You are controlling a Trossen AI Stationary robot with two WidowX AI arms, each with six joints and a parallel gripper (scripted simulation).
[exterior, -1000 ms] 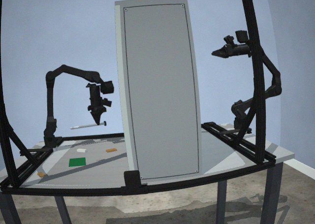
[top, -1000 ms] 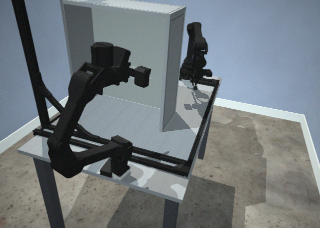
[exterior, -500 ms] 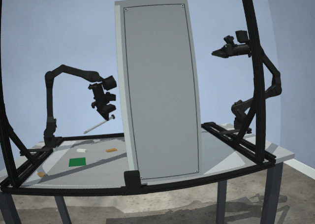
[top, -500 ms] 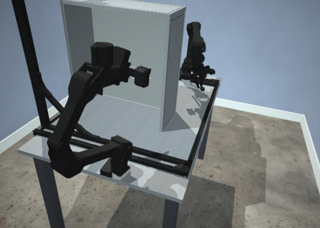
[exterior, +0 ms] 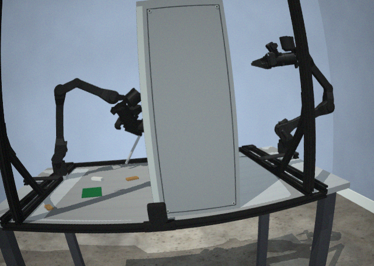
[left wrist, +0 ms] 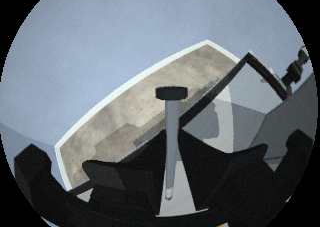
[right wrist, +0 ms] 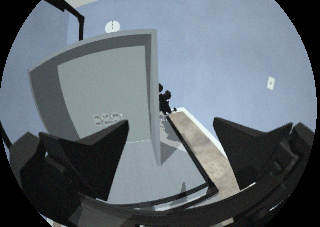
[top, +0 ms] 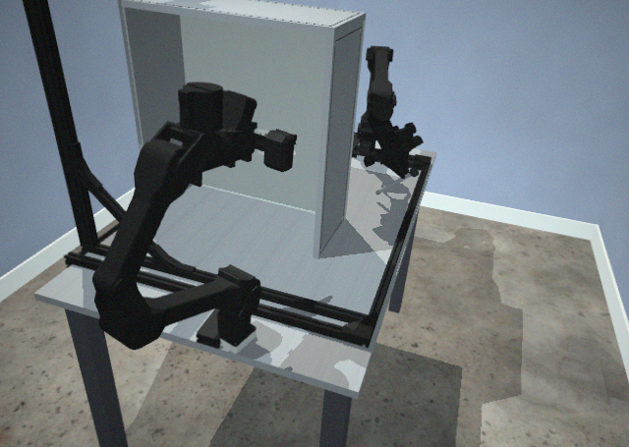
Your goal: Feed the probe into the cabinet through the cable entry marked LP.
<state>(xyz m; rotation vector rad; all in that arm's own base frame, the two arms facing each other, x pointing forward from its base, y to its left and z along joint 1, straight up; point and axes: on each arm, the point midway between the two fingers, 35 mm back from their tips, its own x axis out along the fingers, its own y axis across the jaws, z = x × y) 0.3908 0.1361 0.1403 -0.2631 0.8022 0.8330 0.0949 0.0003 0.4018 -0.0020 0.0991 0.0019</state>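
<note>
Now: left hand 6 cm above the rod, 2 cm to the right of it and 1 cm past it. The rest, counted from my left hand: white block (23 cm behind, 17 cm to the left, 15 cm below); green patch (40 cm behind, 16 cm to the left, 16 cm below); LP label (39 cm behind, 10 cm to the right, 6 cm above).
Right now the rod is 570 mm to the left of my right hand, 320 mm below it and 150 mm ahead of it. Also, from my right hand: white block 720 mm to the left, 420 mm below, 70 mm behind; then green patch 710 mm to the left, 420 mm below, 230 mm behind; then LP label 450 mm to the left, 220 mm behind, 210 mm below.
</note>
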